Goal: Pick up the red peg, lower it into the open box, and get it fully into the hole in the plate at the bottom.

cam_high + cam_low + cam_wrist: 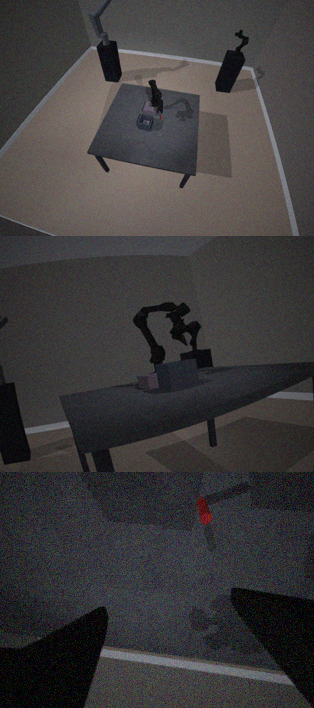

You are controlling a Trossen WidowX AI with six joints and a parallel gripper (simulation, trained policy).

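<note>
Now: the red peg 180 mm below my gripper tip, 40 mm behind it and 10 mm to the right of it. The rest, counted from my gripper tip: plate 190 mm to the right, 180 mm below, 110 mm ahead.
</note>
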